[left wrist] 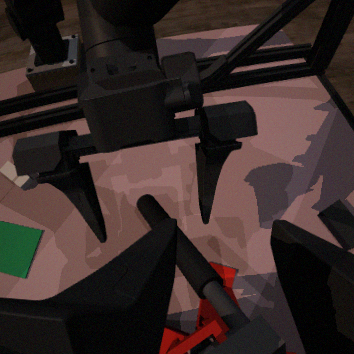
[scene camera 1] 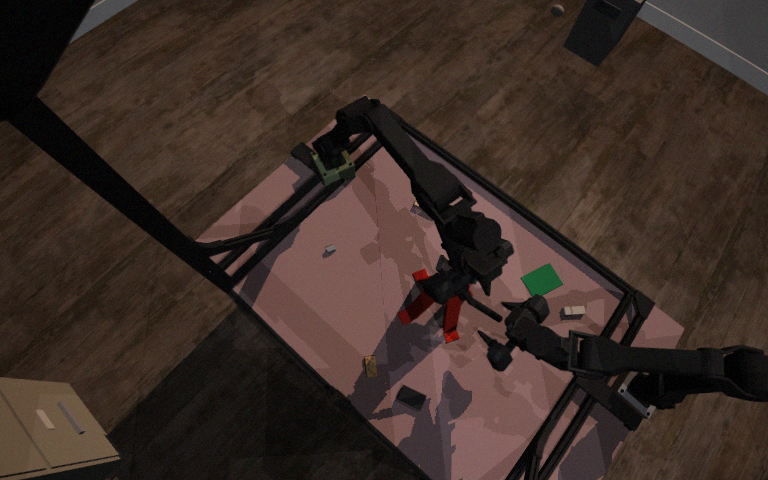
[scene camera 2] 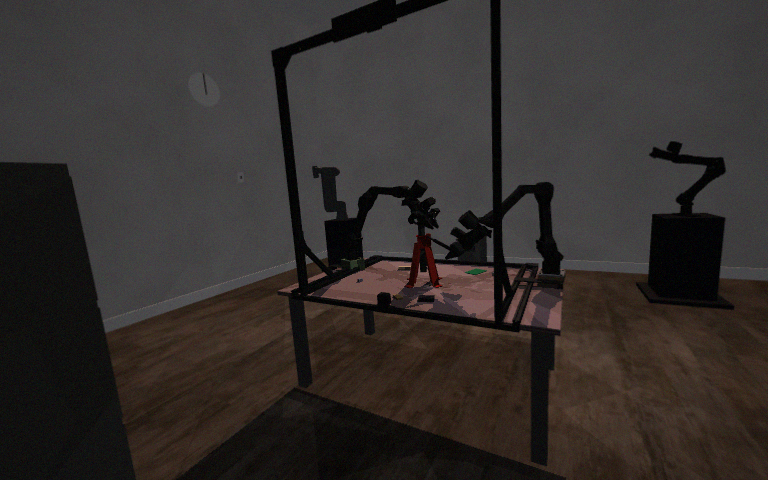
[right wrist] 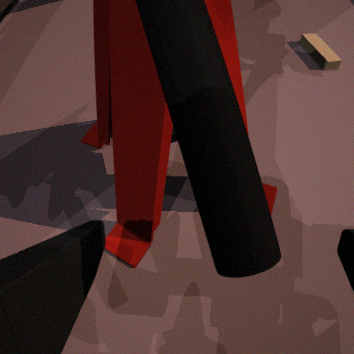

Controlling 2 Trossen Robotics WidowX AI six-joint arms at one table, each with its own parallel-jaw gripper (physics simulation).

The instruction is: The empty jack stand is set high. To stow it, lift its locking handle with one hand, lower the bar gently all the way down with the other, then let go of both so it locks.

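Observation:
The red jack stand [scene camera 1: 451, 318] [scene camera 2: 415, 266] [right wrist: 135, 100] stands upright on the table. Its dark bar [scene camera 2: 421, 230] [left wrist: 257, 340] rises from its top. Its black locking handle [scene camera 1: 483, 307] [scene camera 2: 441, 245] [left wrist: 195, 265] [right wrist: 215, 175] slants out towards my right arm. My left gripper [scene camera 2: 424, 219] [left wrist: 223, 230] is above the stand, shut on the top of the bar; its own body hides much of the grip in scene camera 1. My right gripper [scene camera 1: 492, 318] [left wrist: 154, 231] [right wrist: 222, 237] is open, with its fingers on either side of the handle's free end and apart from it.
A green square [scene camera 1: 542, 279] [scene camera 2: 475, 272] [left wrist: 20, 249] and a white block [scene camera 1: 574, 310] lie near the right gripper. A speckled yellow block [scene camera 1: 370, 366] and a dark block [scene camera 1: 411, 397] lie below the stand in scene camera 1. A small grey piece [scene camera 1: 330, 249] lies left.

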